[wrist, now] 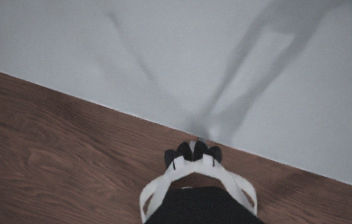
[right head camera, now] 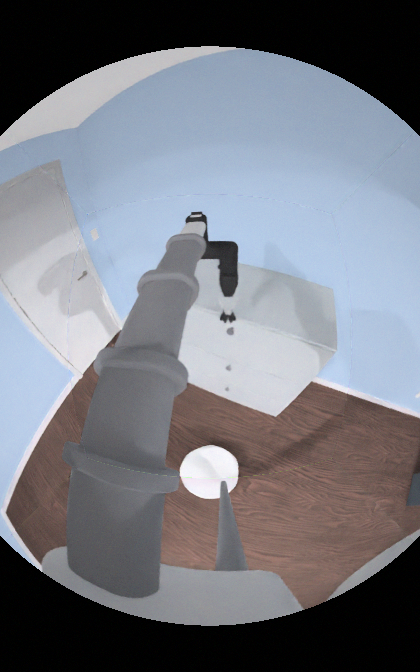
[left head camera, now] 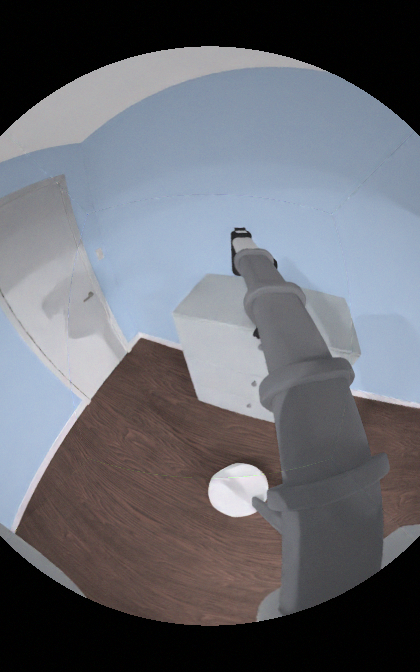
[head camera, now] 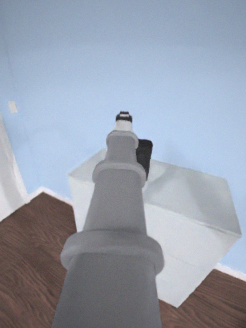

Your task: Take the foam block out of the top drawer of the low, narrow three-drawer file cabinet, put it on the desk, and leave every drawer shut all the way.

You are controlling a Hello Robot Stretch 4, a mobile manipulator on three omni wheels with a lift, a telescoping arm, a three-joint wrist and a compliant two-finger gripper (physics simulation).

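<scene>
The pale grey three-drawer cabinet stands against the blue wall, and its drawers look shut. In the right head view three knobs run down its front; the top knob is just below the fingertips. My gripper is shut to a narrow slit, with no object seen held. It is over the cabinet's top front edge, and a grey bit of the knob shows behind the fingertips in the wrist view. The arm hides part of the cabinet. The foam block and the desk cannot be made out.
A white door is at the left. A white round disc is low over the brown wooden floor, in front of the cabinet. Part of a dark grey-blue thing shows at the right edge.
</scene>
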